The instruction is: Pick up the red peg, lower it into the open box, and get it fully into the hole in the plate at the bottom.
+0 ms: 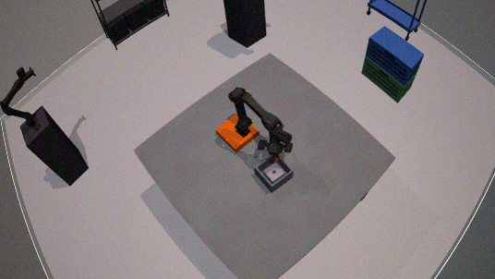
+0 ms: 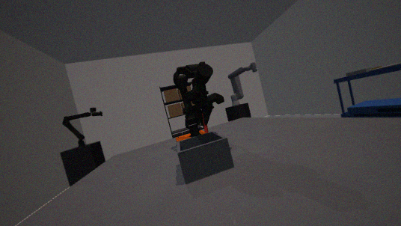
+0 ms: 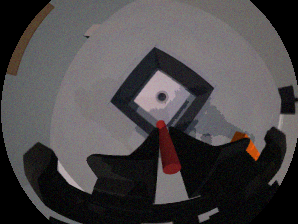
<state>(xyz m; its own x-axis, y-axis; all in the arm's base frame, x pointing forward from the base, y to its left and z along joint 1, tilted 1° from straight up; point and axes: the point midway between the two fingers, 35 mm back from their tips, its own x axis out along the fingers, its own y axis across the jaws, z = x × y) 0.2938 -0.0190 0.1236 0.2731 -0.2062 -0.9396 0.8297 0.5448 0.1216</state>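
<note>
The pale plate lies 3 cm ahead of my gripper tip, 5 cm to the right of it and 9 cm below it. Also, from my gripper tip: red peg 1 cm behind, 1 cm to the left, 1 cm above; then grey box 3 cm ahead, 5 cm to the right, 11 cm below.
</note>
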